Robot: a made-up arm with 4 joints.
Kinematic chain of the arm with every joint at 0, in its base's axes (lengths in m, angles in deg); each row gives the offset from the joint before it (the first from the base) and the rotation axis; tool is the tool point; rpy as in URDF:
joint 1: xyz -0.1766 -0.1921 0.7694 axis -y
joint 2: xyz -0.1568 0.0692 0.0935 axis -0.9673 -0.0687 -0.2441
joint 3: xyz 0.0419 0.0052 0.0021 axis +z
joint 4: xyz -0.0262 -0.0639 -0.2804 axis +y
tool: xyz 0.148 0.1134 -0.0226 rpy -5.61 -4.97 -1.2
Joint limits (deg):
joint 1: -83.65..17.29
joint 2: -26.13..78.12
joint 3: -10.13..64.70
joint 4: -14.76..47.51
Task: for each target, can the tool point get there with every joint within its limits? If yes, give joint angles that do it. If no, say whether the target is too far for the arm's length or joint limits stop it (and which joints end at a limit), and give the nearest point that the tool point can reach.
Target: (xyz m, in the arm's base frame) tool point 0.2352 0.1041 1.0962
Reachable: no: joint limits stop it (at a limit: joint 1, joint 2, joint 3, joint 4) | nearest point -0.2764 0.1174 0.8948 | short by 0.550 m
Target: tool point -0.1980 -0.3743 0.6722
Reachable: yes | joints -2.69 63.71 17.03 0.35
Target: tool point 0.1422 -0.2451 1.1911
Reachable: no: joint limits stop it (at a limit: joint 2, joint 3, joint 4) | nearest point -0.1503 -0.3999 0.8042 | short by 0.509 m
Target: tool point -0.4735 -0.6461 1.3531
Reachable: no: too far | nearest point -0.2698 -0.4971 0.9221 | short by 0.499 m
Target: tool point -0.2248 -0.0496 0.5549
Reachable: yes | joints 0.34 9.18 41.94 -2.83
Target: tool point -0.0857 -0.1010 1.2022
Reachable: no: joint limits stop it (at a limit: joint 1, joint 2, joint 3, joint 4) | nearest point -0.2764 0.1174 0.8948 | short by 0.423 m
